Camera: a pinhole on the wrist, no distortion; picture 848 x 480 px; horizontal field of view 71.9 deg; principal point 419.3 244.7 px. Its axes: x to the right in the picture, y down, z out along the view. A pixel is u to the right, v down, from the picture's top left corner.
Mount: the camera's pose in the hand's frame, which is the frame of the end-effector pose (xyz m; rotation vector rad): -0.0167 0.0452 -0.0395 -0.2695 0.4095 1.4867
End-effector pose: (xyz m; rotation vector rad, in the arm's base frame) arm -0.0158 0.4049 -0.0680 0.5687 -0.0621 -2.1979
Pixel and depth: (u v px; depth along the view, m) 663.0 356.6 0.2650
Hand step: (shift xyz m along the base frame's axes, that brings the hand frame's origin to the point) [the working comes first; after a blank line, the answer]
In the camera's frame: 0.1105 0.0507 0.2650

0.1438 -0.1626 0.2153
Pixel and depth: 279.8 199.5 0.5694
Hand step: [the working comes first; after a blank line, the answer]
In the camera's frame: -0.1359 -0.0440 0.5694

-0.1494 -0.2388 0.4809
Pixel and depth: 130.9 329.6 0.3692
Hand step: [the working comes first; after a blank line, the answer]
In the camera's frame: -0.1821 0.0536 0.3692

-0.1072 -0.0507 0.3601
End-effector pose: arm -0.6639 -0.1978 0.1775 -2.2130 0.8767 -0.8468
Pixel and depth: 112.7 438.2 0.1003
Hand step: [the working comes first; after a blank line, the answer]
In the camera's frame: -0.0526 0.0332 0.1003

0.0165 0.0282 -0.0905
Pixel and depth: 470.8 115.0 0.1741
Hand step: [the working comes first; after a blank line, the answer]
In the camera's frame: 0.0153 -0.0386 0.1741

0.0558 -0.0749 -0.1458
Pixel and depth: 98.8 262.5 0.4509
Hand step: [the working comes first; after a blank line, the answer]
In the camera's frame: -0.2472 0.0137 0.4509

0.3463 0.1281 -0.2964
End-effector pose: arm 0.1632 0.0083 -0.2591 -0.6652 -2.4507 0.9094
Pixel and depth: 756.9 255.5 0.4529
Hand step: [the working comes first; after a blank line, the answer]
In the camera's frame: 0.2615 0.0084 0.4529

-0.0319 0.2085 -0.4965
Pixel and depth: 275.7 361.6 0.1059
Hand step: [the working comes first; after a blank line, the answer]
In the camera's frame: -0.0260 0.0212 0.1059

0.0035 -0.0037 -0.1003
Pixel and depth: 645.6 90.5 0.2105
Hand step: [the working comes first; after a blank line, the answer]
In the camera's frame: 0.0815 -0.0555 0.2105

-0.0531 0.1179 -0.2022
